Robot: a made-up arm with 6 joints. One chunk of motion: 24 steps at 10 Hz.
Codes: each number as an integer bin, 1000 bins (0 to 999) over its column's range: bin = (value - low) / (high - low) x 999, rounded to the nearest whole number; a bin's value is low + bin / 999 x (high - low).
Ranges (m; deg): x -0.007..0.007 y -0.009..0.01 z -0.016..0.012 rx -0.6..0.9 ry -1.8..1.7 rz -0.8..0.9
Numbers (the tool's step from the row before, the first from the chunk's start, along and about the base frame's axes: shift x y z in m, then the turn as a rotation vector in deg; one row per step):
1: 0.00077 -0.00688 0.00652 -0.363 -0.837 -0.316
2: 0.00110 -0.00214 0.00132 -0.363 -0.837 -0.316
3: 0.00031 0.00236 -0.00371 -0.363 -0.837 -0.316
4: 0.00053 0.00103 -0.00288 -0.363 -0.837 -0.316
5: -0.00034 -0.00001 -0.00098 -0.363 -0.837 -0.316
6: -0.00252 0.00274 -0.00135 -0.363 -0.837 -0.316
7: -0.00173 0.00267 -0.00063 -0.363 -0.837 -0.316
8: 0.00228 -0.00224 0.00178 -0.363 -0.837 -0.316
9: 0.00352 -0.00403 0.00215 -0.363 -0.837 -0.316
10: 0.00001 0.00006 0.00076 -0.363 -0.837 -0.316
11: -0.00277 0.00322 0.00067 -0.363 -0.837 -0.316
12: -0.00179 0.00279 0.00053 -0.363 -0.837 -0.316
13: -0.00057 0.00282 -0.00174 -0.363 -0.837 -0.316
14: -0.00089 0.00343 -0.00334 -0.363 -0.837 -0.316
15: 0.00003 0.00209 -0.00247 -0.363 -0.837 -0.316
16: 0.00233 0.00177 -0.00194 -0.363 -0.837 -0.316
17: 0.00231 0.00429 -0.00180 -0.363 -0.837 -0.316
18: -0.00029 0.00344 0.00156 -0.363 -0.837 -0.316
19: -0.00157 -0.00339 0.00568 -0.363 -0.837 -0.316
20: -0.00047 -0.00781 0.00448 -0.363 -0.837 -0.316
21: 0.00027 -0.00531 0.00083 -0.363 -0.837 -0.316
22: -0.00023 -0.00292 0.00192 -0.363 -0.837 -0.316
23: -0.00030 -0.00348 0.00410 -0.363 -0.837 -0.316
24: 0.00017 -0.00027 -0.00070 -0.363 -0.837 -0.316
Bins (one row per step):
1: 554 111 803 158 275 284
2: 578 361 618 158 275 284
3: 522 597 438 158 275 284
4: 537 527 468 158 275 284
5: 475 473 536 158 275 284
6: 320 617 523 158 275 284
7: 376 614 548 158 275 284
8: 662 355 634 158 275 284
9: 751 261 648 158 275 284
10: 500 476 598 158 275 284
11: 302 643 595 158 275 284
12: 372 620 590 158 275 284
13: 459 621 509 158 275 284
14: 436 654 452 158 275 284
15: 502 583 483 158 275 284
16: 666 566 502 158 275 284
17: 664 699 507 158 275 284
18: 479 654 627 158 275 284
19: 387 295 774 158 275 284
20: 466 63 731 158 275 284
21: 519 194 600 158 275 284
22: 483 320 639 158 275 284
23: 478 290 717 158 275 284
24: 512 459 546 158 275 284

